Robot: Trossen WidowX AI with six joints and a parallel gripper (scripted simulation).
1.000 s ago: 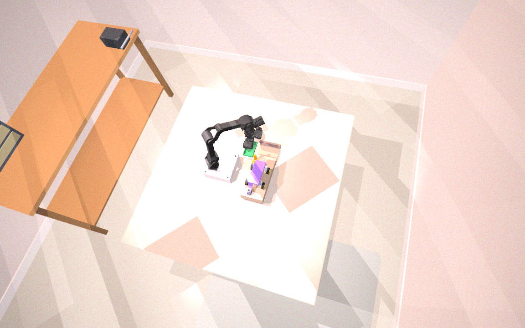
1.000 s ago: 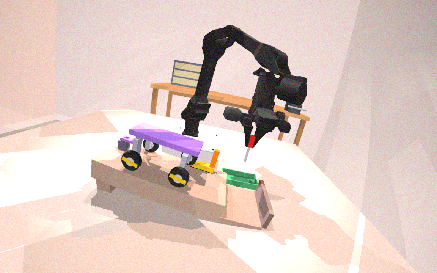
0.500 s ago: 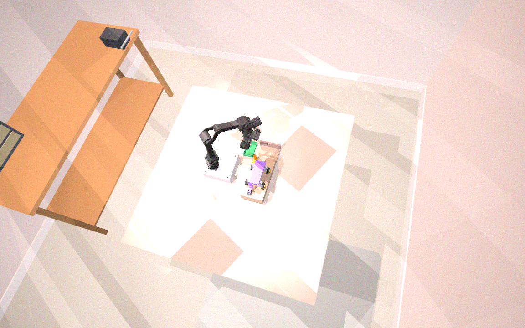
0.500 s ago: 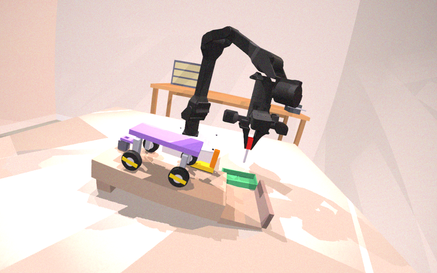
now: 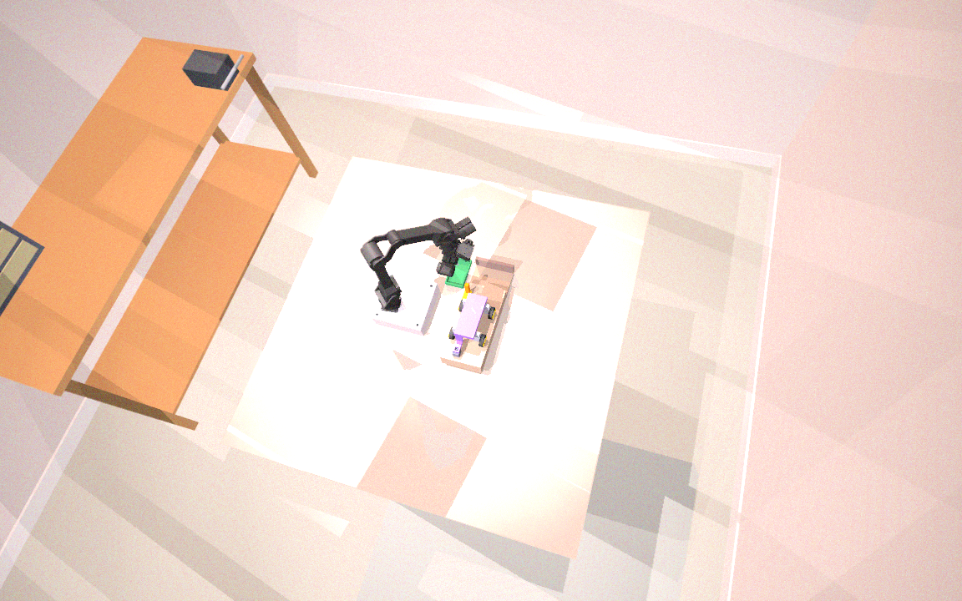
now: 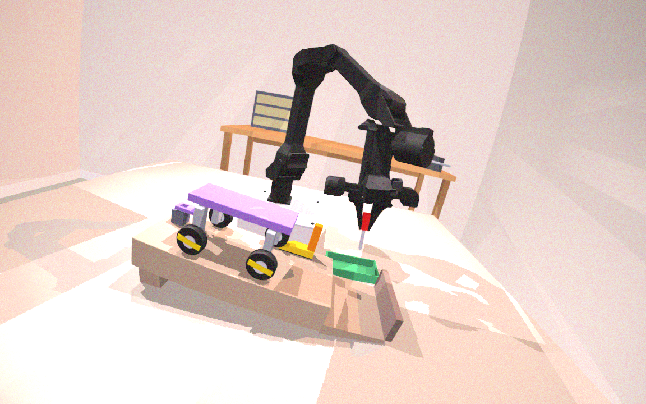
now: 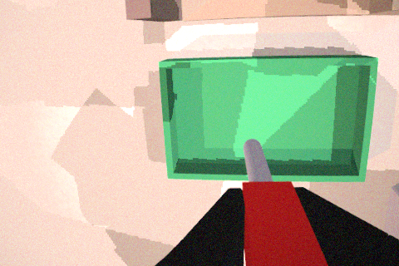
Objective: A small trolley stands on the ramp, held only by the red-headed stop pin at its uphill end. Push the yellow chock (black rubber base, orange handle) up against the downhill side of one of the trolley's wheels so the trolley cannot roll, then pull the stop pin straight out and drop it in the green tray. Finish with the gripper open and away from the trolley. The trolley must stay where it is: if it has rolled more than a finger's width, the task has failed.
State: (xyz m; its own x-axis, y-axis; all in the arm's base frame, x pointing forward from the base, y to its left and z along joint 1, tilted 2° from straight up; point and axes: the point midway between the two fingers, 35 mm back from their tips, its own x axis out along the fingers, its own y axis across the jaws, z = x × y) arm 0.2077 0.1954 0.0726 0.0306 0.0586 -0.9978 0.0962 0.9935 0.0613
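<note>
The green tray is 10 mm to the right of my gripper tip and 110 mm below it. From my gripper tip the other things lie so: yellow chock: 70 mm ahead, 130 mm to the right, 20 mm below; then red-headed stop pin: right at my gripper tip; then brown end wall: 140 mm ahead, 40 mm to the left, 70 mm below.
</note>
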